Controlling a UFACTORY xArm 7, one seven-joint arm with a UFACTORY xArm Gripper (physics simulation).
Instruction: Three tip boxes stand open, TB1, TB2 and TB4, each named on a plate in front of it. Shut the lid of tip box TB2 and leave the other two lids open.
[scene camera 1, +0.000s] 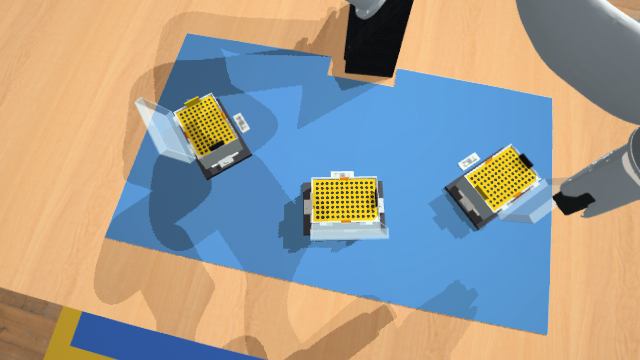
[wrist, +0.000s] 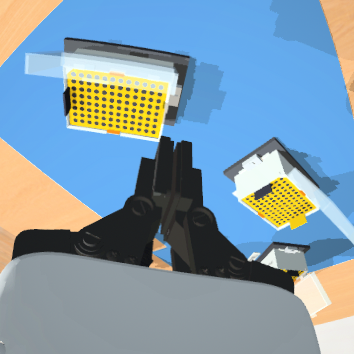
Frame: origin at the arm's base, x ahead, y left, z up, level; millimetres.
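Seen in the pictures: gripper, fingertip midpoint: (scene camera 1: 562, 203) (wrist: 168, 158).
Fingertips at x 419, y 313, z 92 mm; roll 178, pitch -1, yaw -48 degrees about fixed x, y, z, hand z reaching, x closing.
Pixels of each thing's top centre, then the offset from my fingertips to it. Level surfaces: height alone.
- Tip box TB2 at its top centre: (wrist: 111, 111) (scene camera 1: 506, 174) dz -154, dx -99, dy -16 mm
- TB1 at its top centre: (wrist: 282, 211) (scene camera 1: 345, 196) dz -154, dx +2, dy -296 mm
- blue mat at its surface level: dz -229 mm
- wooden table at its surface level: dz -232 mm
Tip box TB2 (scene camera 1: 502, 176) (wrist: 117, 105) stands at the right of the mat in the scene view; its clear lid (scene camera 1: 529, 206) (wrist: 45, 64) is open, tilted back from its hinge side. TB1 (scene camera 1: 345, 200) (wrist: 280, 201) stands in the middle with its lid (scene camera 1: 349, 232) open. TB4 (scene camera 1: 205, 125) (wrist: 286, 259) stands at the left with its lid (scene camera 1: 162, 130) open. My gripper (scene camera 1: 558, 198) (wrist: 168, 158) is shut and empty. Its tips appear beside TB2's open lid in the scene view and near a tray corner in the wrist view. Their height and any contact cannot be told.
The blue mat (scene camera 1: 400, 270) lies on the wooden table (scene camera 1: 40, 200) under the boxes. Name plates stand beside the boxes, TB2's plate (scene camera 1: 468, 161) at its upper left. A black block (scene camera 1: 375, 45) is at the top edge. The grey arm hangs over the right side.
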